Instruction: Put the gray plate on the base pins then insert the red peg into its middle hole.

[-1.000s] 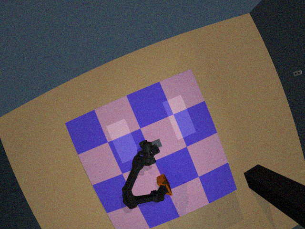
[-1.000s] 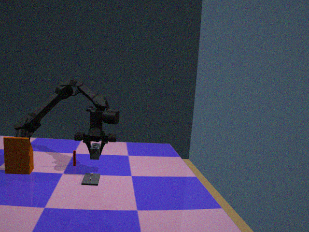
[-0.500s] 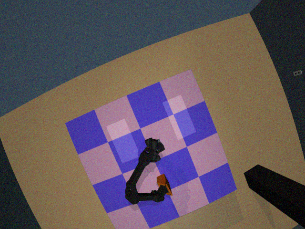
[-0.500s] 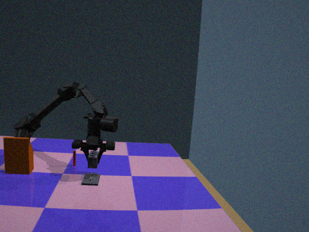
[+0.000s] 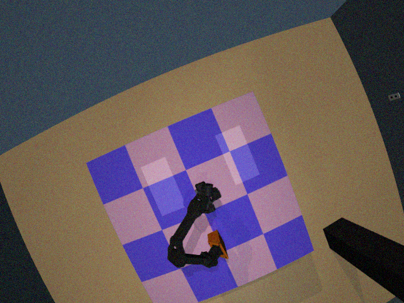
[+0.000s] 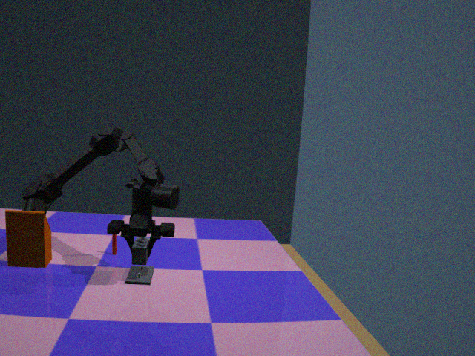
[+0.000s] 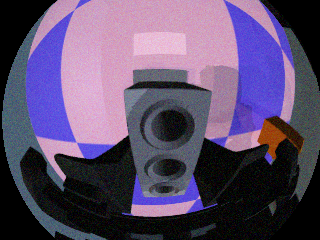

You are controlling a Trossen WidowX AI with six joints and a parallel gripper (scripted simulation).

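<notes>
My gripper tip is now 5 cm above the gray base. From my gripper tip the other things lie so: red peg 10 cm behind, 18 cm to the left, 2 cm below; gray plate 3 cm above.
</notes>
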